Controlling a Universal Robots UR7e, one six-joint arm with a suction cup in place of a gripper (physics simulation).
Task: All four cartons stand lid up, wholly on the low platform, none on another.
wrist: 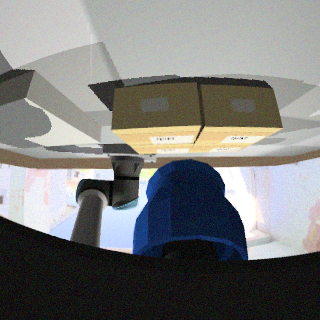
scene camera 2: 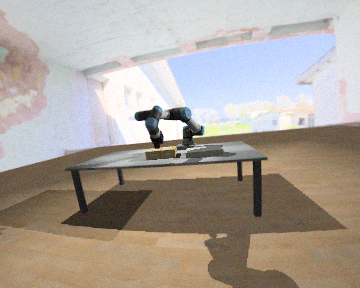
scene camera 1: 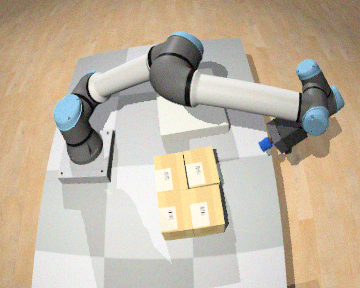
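Where they show: end effector, tool point: (wrist: 185,195) (scene camera 1: 261,147); arm's base, origin of the base link: (wrist: 127,157) (scene camera 2: 188,144) (scene camera 1: 85,148).
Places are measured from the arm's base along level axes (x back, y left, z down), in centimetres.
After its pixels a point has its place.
Observation:
Four tan cartons stand close together in a two-by-two block on the table, in front of the low platform and apart from it. The back left carton (scene camera 1: 169,161) {x -31.7, y -13.8, z -3.6 cm}, back right carton (scene camera 1: 201,156) {x -41.9, y -13.8, z -3.7 cm} (wrist: 155,117) {x -45.9, y -17.5, z -2.1 cm}, front left carton (scene camera 1: 172,199) {x -31.2, y -27.6, z -3.7 cm} and front right carton (scene camera 1: 212,197) {x -43.1, y -29.1, z -3.6 cm} (wrist: 240,117) {x -45.4, y -30.9, z -2.0 cm} show taped tops with white labels. None lies on another. The low platform (scene camera 1: 172,120) {x -34.1, y 5.4, z -0.7 cm} (wrist: 60,105) {x -46.3, y -0.4, z 1.7 cm} is a pale slab, and no carton stands on it. My gripper, a blue suction cup (scene camera 1: 265,144) (wrist: 186,167), is off and empty, pointing sideways in the air right of the cartons. Carton undersides are hidden.
The arm's base plate (scene camera 1: 107,167) {x -9.6, y -10.3, z -0.5 cm} is at the left of the table (scene camera 1: 250,200) {x -55.6, y -29.1, z 4.1 cm} (scene camera 2: 112,162) {x -44.5, y -74.4, z 4.1 cm}. The arm reaches over the back of the table and partly over the platform. The wrist hangs near the table's right edge. Wooden floor (scene camera 1: 320,215) lies beyond.

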